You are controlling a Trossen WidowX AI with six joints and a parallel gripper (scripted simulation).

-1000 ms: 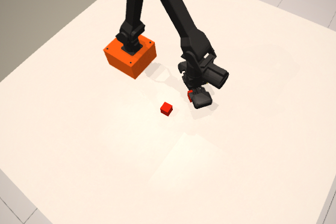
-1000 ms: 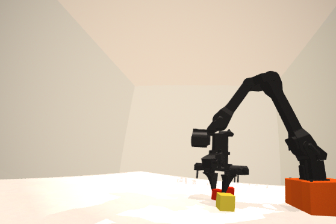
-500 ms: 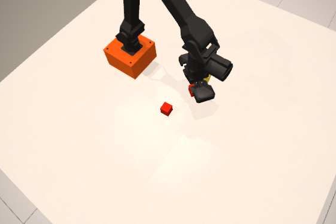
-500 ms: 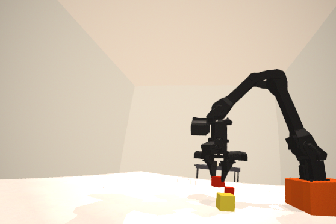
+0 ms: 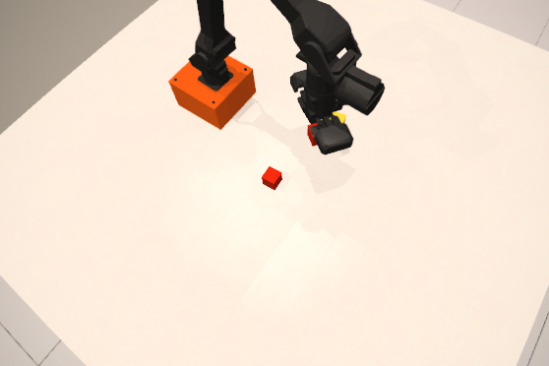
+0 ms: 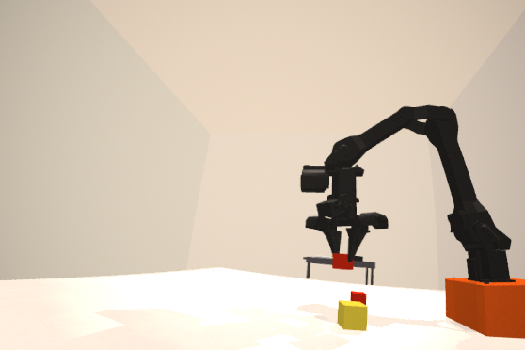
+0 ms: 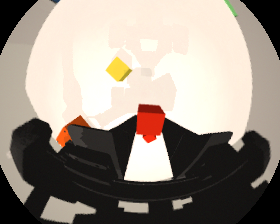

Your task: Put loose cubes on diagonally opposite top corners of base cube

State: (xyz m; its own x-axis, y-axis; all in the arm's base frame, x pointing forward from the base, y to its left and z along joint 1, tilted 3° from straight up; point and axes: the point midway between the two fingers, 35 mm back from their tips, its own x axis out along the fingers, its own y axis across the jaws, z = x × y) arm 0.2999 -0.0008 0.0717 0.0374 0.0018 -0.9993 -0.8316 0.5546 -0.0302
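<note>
Right now my gripper tip is 2 cm past the yellow cube, 10 cm to the right of it and 9 cm above it.
</note>
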